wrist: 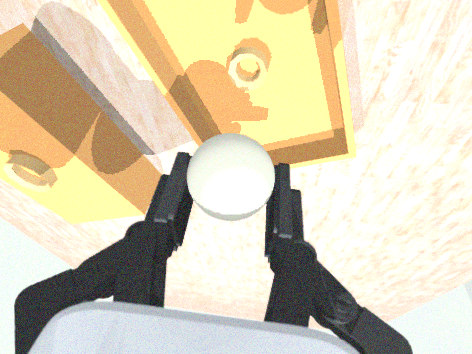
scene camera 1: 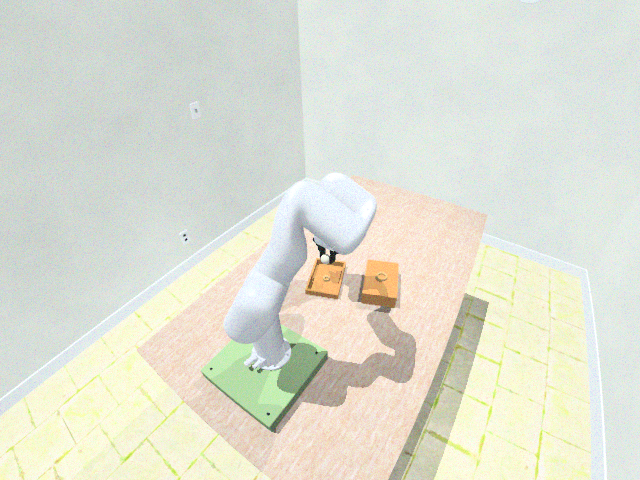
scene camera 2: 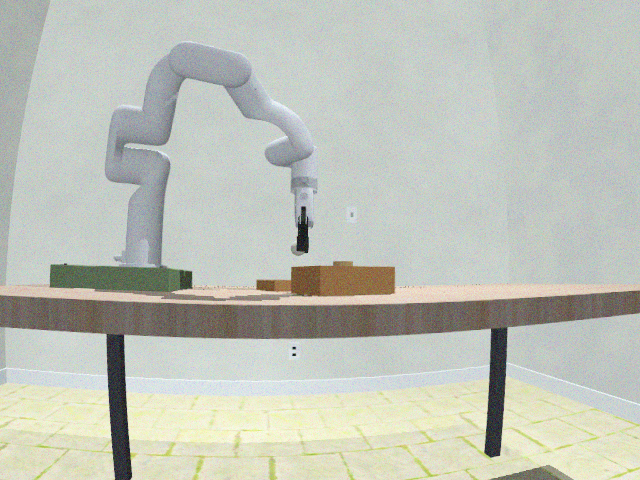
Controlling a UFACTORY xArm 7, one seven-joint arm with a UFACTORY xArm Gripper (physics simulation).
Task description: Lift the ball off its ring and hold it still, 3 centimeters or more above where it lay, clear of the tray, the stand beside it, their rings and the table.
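Places are measured from the arm's base along level axes (x right, y back, z down), in centimetres.
Pixels of known places: gripper, between the fingertips: (wrist: 232,174) (scene camera 1: 327,259) (scene camera 2: 302,252); arm's base, origin of its link: (scene camera 1: 271,352) (scene camera 2: 143,268).
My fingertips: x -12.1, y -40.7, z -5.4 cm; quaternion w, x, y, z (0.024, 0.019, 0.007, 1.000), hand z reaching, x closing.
For each thing: its middle in the pictures, then the offset to it from my fingertips.
- white ball, middle of its body: (wrist: 230,177) (scene camera 2: 298,248) (scene camera 1: 325,259) dy +1.1, dx +0.0, dz -1.1 cm
- low orange tray, middle of its body: (wrist: 247,72) (scene camera 2: 297,285) (scene camera 1: 326,277) dy +1.2, dx +0.4, dz +9.0 cm
The white ball (scene camera 1: 325,258) (scene camera 2: 296,249) (wrist: 231,176) is held between the black fingers of my gripper (scene camera 1: 326,256) (scene camera 2: 302,250) (wrist: 232,174), which is shut on it. In scene camera 2 the ball hangs in the air, well above the low orange tray (scene camera 2: 266,284), touching neither tray nor table. The tray also shows in scene camera 1 (scene camera 1: 321,295) and in the wrist view (wrist: 345,115). Its small ring (scene camera 1: 326,275) (wrist: 233,70) lies bare on the tray floor. Part of the ball's side is hidden by a finger in scene camera 2.
The taller orange stand (scene camera 1: 379,297) (scene camera 2: 356,280) (wrist: 95,205) is beside the tray, with a ring (scene camera 1: 381,272) (scene camera 2: 343,263) (wrist: 15,171) on top. The arm's green base plate (scene camera 1: 232,379) (scene camera 2: 113,277) is at the near end of the wooden table (scene camera 1: 361,428) (scene camera 2: 310,320).
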